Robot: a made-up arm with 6 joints.
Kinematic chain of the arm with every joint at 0, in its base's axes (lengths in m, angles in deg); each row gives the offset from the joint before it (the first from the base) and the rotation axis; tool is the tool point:
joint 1: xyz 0 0 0.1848 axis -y
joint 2: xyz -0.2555 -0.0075 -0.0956 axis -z
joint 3: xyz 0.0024 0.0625 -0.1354 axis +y
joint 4: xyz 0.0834 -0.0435 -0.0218 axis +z
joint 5: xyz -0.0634 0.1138 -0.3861 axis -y
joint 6: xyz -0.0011 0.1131 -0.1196 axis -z
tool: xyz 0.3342 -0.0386 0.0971
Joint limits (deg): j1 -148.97..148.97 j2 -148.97..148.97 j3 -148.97..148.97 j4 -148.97..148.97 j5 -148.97..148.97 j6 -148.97..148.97
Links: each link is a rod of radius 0.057 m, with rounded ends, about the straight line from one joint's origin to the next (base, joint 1, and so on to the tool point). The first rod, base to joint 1, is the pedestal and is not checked.
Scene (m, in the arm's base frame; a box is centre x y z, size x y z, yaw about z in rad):
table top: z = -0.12
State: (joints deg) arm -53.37 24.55 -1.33 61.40 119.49 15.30
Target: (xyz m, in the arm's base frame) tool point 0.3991 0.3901 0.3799
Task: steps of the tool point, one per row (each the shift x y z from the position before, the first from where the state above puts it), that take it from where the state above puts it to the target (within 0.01 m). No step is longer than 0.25 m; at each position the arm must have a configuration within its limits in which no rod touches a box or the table.
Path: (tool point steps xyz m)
1: 0.0359 0.0523 0.1967
2: 0.1158 0.0637 0.1674
3: 0.1764 0.0717 0.1044
4: 0.2033 0.0748 0.0198
5: 0.1892 0.0727 -0.0686
6: 0.1371 0.0653 -0.1402
7: 0.0597 0.0536 -0.1792

